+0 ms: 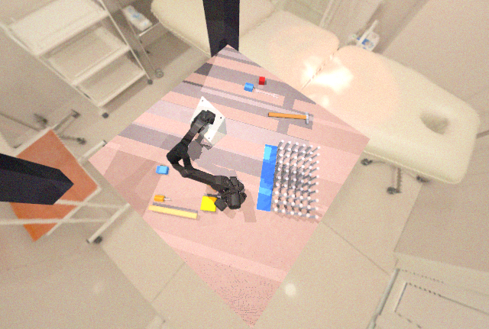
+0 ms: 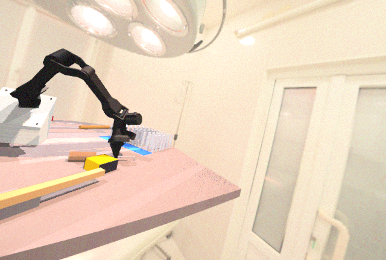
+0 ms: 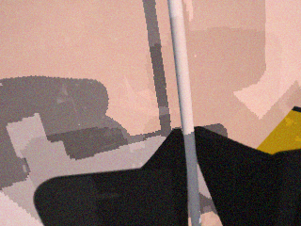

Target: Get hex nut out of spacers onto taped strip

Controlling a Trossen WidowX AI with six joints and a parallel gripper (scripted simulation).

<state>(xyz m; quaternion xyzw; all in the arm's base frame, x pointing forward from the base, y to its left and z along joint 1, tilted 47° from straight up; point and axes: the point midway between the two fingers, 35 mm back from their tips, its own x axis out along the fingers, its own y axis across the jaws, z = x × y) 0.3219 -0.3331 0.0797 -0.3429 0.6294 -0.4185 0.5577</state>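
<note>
The hook tool is 20 mm behind my gripper tip. The rest, counted from my gripper tip: grey fork-like tool 760 mm to the left, 230 mm behind, 10 mm below; blue taped strip 260 mm to the left, 110 mm ahead, 10 mm below; yellow block 80 mm to the right, 70 mm behind, 10 mm above.
</note>
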